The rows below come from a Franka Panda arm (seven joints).
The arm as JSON. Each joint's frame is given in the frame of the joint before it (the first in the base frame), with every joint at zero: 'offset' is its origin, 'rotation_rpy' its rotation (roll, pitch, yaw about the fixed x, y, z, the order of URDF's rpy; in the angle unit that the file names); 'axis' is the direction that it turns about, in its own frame. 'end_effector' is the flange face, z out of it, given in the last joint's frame.
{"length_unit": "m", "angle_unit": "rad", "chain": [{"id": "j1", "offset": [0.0, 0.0, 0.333], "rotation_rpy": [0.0, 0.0, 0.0], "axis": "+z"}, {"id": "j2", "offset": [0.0, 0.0, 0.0], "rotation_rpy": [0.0, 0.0, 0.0], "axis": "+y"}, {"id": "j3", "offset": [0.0, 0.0, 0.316], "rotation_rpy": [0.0, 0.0, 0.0], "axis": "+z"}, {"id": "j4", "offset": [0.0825, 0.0, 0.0], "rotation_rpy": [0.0, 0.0, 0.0], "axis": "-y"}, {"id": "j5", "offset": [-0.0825, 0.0, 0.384], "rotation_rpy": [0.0, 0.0, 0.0], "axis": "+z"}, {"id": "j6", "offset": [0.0, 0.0, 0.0], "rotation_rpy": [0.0, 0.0, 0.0], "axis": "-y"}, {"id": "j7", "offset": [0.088, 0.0, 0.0], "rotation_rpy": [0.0, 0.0, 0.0], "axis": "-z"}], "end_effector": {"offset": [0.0, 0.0, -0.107], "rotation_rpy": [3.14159, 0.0, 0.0]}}
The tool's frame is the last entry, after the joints.
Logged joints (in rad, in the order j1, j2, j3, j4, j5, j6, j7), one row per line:
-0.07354 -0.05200 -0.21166 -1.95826 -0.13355 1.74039 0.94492
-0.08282 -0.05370 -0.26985 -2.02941 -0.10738 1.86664 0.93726
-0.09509 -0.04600 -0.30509 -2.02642 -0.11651 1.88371 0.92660
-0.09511 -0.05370 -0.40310 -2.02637 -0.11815 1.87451 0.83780
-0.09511 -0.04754 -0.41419 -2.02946 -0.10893 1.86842 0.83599
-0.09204 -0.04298 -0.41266 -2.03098 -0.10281 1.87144 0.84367
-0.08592 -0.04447 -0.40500 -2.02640 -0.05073 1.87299 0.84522
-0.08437 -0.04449 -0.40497 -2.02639 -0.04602 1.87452 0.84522
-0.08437 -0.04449 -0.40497 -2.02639 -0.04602 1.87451 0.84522
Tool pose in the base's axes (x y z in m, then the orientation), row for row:
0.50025 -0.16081 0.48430 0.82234 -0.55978 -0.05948 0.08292
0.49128 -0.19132 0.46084 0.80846 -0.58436 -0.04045 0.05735
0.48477 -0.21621 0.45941 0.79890 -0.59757 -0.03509 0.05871
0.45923 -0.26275 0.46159 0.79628 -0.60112 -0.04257 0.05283
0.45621 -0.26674 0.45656 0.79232 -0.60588 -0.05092 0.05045
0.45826 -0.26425 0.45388 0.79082 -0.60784 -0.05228 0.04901
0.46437 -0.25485 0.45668 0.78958 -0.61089 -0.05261 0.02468
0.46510 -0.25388 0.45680 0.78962 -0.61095 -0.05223 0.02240
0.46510 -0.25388 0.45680 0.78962 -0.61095 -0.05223 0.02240
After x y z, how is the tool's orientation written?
As a quaternion, x y z w.
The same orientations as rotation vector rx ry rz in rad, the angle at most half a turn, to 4 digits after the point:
2.4554 -1.6714 -0.1776
2.4511 -1.7717 -0.1226
2.4201 -1.8102 -0.1063
2.4208 -1.8275 -0.1294
2.4122 -1.8446 -0.1550
2.4098 -1.8522 -0.1593
2.4423 -1.8896 -0.1627
2.4459 -1.8925 -0.1618
2.4459 -1.8925 -0.1618

